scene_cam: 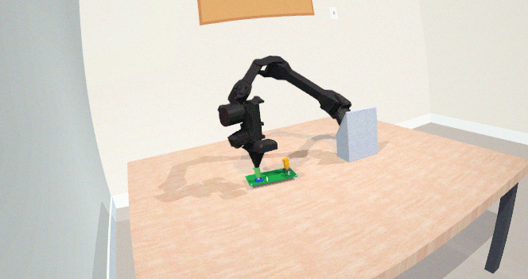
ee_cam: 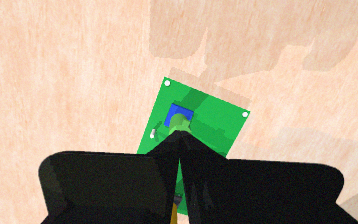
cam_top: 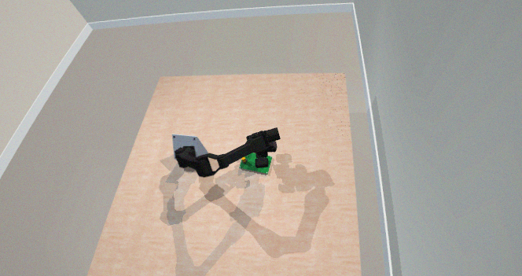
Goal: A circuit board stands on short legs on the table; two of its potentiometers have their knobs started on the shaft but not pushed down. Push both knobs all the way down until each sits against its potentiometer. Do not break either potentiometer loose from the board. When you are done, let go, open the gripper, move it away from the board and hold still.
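My gripper tip is 1 cm above the green knob.
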